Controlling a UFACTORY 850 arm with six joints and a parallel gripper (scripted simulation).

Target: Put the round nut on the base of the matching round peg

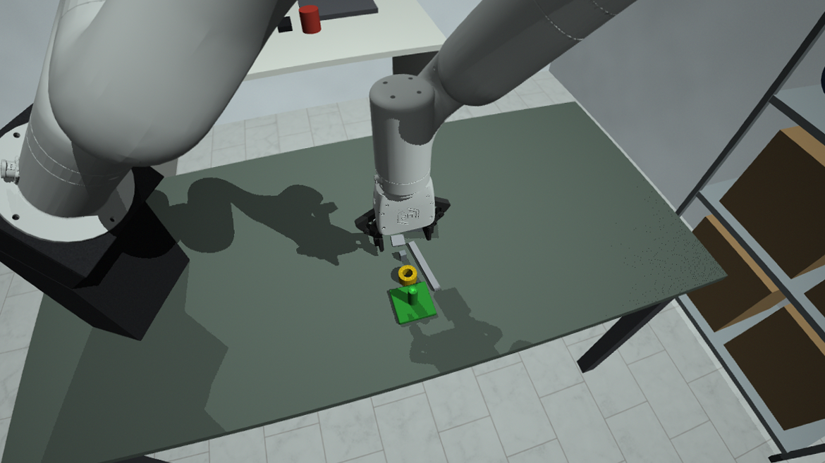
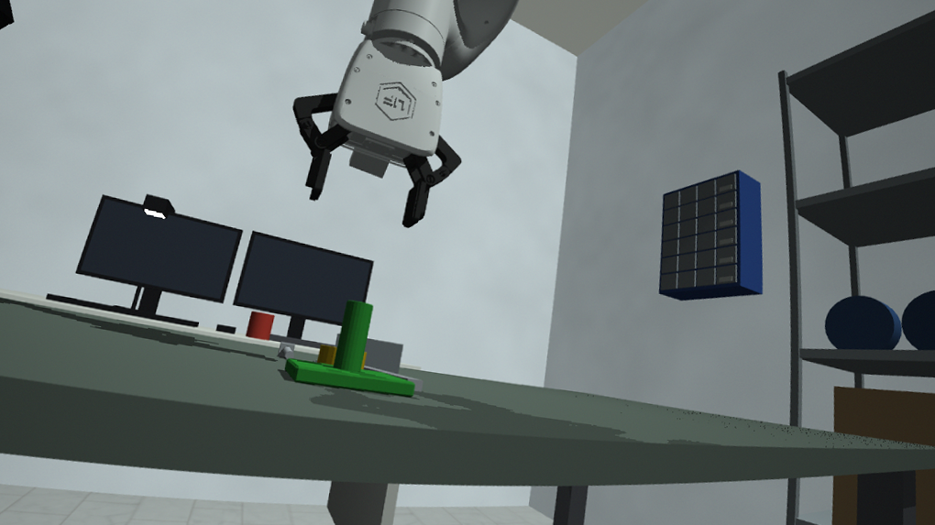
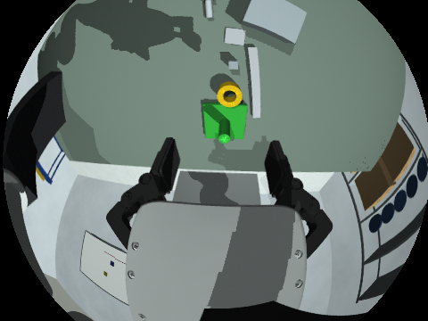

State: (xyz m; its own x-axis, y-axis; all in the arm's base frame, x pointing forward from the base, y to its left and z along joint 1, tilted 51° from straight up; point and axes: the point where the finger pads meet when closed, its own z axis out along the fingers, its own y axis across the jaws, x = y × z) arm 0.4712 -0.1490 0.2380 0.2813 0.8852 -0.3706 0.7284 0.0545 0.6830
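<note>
Right now my hand is 150 mm above the grey bar and 60 mm short of it. The rest, counted from my hand: grey bolt: 170 mm to the left, 150 mm below, 40 mm ahead; grey block: 140 mm below, 120 mm to the left, 120 mm ahead; small grey cube: 150 mm below, 50 mm to the left, 30 mm ahead.
</note>
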